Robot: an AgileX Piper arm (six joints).
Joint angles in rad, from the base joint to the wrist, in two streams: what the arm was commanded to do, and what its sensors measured. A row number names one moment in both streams.
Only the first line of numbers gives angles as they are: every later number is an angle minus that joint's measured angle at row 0.
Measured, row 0:
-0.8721 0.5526 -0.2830 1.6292 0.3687 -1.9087
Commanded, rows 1 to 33:
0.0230 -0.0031 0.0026 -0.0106 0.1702 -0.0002
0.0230 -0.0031 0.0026 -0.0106 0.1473 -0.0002
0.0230 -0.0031 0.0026 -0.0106 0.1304 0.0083
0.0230 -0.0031 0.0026 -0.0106 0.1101 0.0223
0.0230 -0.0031 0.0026 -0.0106 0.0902 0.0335
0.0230 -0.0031 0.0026 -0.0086 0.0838 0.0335
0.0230 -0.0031 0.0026 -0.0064 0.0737 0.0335
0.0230 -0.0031 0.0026 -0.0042 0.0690 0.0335
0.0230 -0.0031 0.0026 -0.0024 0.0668 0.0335
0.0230 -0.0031 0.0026 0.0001 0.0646 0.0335
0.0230 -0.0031 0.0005 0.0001 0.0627 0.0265
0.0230 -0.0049 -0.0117 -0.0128 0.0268 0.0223
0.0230 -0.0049 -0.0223 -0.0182 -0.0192 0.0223
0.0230 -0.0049 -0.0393 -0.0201 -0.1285 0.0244
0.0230 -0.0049 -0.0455 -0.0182 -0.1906 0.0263
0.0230 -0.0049 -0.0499 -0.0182 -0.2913 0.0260
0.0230 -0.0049 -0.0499 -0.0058 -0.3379 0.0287
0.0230 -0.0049 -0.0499 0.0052 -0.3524 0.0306
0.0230 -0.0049 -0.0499 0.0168 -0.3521 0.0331
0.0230 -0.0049 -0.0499 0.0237 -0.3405 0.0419
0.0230 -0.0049 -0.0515 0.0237 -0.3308 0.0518
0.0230 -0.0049 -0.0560 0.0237 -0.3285 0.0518
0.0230 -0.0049 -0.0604 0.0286 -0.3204 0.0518
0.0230 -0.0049 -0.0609 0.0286 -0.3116 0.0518
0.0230 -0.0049 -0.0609 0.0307 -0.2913 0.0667
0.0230 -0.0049 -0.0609 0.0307 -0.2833 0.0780
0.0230 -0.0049 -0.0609 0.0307 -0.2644 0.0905
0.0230 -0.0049 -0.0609 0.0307 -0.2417 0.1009
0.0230 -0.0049 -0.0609 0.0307 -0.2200 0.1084
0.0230 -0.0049 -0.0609 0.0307 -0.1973 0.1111
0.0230 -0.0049 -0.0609 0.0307 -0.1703 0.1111
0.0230 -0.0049 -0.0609 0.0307 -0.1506 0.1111
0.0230 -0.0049 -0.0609 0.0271 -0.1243 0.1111
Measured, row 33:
0.0228 -0.0001 -0.0548 0.0145 -0.2156 0.0968
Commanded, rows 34 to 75:
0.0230 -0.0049 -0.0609 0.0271 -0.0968 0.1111
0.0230 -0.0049 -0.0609 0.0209 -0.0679 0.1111
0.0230 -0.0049 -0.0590 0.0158 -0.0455 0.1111
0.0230 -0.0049 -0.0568 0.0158 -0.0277 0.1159
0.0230 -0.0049 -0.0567 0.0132 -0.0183 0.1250
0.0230 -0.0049 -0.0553 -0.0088 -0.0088 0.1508
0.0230 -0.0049 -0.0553 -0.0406 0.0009 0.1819
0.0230 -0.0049 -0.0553 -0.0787 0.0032 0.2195
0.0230 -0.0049 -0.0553 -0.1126 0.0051 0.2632
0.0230 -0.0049 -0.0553 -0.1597 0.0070 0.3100
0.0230 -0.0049 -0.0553 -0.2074 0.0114 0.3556
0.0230 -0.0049 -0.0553 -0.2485 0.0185 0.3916
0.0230 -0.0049 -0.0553 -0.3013 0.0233 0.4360
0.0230 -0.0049 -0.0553 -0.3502 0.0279 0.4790
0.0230 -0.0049 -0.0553 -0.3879 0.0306 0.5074
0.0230 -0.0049 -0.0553 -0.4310 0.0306 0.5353
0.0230 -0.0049 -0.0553 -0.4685 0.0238 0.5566
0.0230 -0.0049 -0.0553 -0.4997 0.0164 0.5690
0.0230 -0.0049 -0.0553 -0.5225 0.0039 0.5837
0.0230 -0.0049 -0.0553 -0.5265 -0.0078 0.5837
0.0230 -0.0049 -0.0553 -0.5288 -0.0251 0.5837
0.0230 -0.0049 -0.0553 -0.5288 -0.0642 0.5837
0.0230 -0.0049 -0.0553 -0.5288 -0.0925 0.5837
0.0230 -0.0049 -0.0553 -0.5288 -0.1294 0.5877
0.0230 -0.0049 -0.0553 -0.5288 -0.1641 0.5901
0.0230 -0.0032 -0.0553 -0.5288 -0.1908 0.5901
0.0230 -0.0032 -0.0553 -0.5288 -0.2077 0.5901
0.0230 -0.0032 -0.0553 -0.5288 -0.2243 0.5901
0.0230 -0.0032 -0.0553 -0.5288 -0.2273 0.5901
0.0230 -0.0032 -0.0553 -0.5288 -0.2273 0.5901
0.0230 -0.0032 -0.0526 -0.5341 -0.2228 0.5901
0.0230 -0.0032 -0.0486 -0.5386 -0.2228 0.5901
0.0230 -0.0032 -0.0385 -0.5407 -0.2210 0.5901
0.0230 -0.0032 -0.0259 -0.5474 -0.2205 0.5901
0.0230 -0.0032 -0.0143 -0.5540 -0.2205 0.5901
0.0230 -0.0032 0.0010 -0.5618 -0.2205 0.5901
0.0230 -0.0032 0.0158 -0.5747 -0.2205 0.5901
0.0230 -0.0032 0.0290 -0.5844 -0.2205 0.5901
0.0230 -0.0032 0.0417 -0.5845 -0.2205 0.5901
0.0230 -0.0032 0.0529 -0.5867 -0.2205 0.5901
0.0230 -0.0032 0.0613 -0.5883 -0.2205 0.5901
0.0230 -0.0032 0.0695 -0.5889 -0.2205 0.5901
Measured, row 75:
0.0228 -0.0001 0.0341 -0.5874 -0.2228 0.5872
